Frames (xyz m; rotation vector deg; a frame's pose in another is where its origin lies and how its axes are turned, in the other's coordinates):
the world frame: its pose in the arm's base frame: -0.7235 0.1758 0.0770 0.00 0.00 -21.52
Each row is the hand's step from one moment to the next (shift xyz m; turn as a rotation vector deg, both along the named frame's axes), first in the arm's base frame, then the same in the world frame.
Working: the arm's base frame: its pose in the world frame: 0.7376 0.1019 -0.0770 0.00 0.00 21.52

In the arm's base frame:
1: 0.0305 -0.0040 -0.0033 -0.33 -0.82 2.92
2: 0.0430 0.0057 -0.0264 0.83 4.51 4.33
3: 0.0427 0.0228 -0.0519 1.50 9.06 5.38
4: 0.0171 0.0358 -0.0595 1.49 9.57 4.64
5: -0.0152 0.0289 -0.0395 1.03 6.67 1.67
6: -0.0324 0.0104 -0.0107 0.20 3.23 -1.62
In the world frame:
1: 0.0298 0.0075 -0.0033 -0.01 -0.88 2.92
2: 0.0379 0.0211 -0.0264 -0.88 4.50 4.33
3: 0.0314 0.0369 -0.0519 -1.93 8.98 5.38
4: 0.0028 0.0396 -0.0595 -2.12 9.45 4.64
5: -0.0247 0.0213 -0.0395 -1.49 6.58 1.67
6: -0.0340 -0.0022 -0.0107 -1.00 3.08 -1.62

